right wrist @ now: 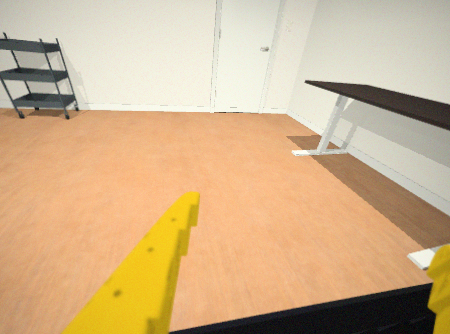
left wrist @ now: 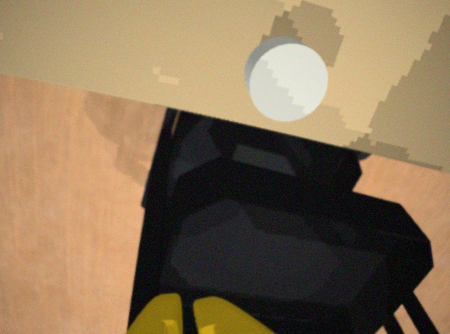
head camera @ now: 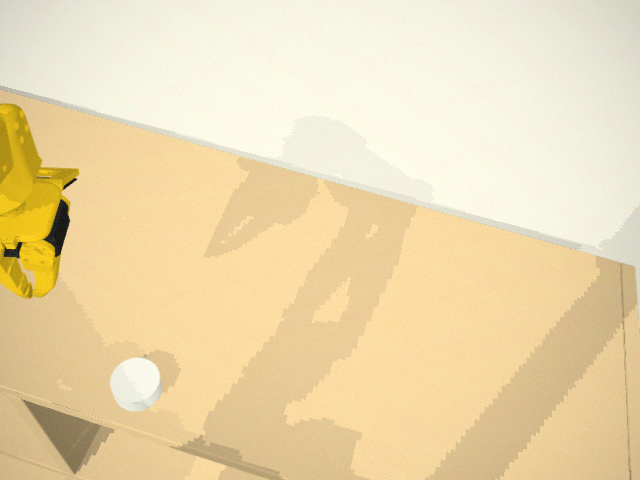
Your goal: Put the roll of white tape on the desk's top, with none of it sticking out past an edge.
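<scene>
The white roll of tape (head camera: pixel 135 383) (left wrist: pixel 288 81) lies flat on a light wooden shelf unit (head camera: pixel 465 310) (left wrist: pixel 75 45), near its front edge. My left gripper (head camera: pixel 32 296) (left wrist: pixel 187 298) is shut and empty, up and to the left of the roll in the head camera; the roll shows well beyond its tips in the left wrist view. My right gripper (right wrist: pixel 318 221) is open and empty, with its jaws wide apart over the floor. The desk (right wrist: pixel 380 97), with a dark top and white legs, stands at the right in the right wrist view.
A pale wall (head camera: pixel 361 67) runs behind the shelf unit. The black cart body (left wrist: pixel 280 220) is below the shelf unit's edge in the left wrist view. A dark three-tier trolley (right wrist: pixel 35 75) and a white door (right wrist: pixel 242 60) are across the wooden floor (right wrist: pixel 150 155).
</scene>
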